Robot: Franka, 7 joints.
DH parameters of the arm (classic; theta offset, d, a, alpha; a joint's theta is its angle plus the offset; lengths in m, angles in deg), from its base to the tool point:
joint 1: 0 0.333 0 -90
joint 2: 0 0 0 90
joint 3: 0 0.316 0.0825 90
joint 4: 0 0 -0.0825 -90
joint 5: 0 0.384 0 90
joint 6: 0 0 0.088 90
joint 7: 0 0.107 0 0
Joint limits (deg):
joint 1: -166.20..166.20
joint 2: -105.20..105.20
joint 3: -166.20..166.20
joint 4: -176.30..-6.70
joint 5: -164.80..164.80
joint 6: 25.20..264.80
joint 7: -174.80..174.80
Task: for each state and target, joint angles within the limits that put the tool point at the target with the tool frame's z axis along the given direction. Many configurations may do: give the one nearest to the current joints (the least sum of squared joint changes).
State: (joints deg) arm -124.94 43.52 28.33 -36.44 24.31 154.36 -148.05
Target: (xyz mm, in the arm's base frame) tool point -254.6 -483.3 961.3 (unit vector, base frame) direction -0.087 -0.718 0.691
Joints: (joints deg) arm -114.70 38.69 43.57 -6.80 37.82 171.82 -148.05
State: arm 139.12 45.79 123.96 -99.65 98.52 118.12 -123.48
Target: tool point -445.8 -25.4 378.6 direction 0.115 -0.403 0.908
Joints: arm 93.49 68.64 80.50 -137.33 77.15 82.27 -123.48
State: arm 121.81 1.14 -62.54 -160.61 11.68 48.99 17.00
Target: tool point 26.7 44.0 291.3 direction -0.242 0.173 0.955
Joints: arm 114.26 42.90 -24.97 -176.14 -8.02 25.20 17.00
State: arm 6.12 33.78 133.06 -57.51 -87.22 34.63 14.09
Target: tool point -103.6 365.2 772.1 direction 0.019 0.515 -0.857
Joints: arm 26.99 61.72 147.88 -101.47 -71.61 63.03 14.09
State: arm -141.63 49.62 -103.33 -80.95 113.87 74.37 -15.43
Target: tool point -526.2 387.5 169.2 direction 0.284 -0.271 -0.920
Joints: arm -166.07 93.61 -89.07 -84.01 82.81 70.71 -15.43
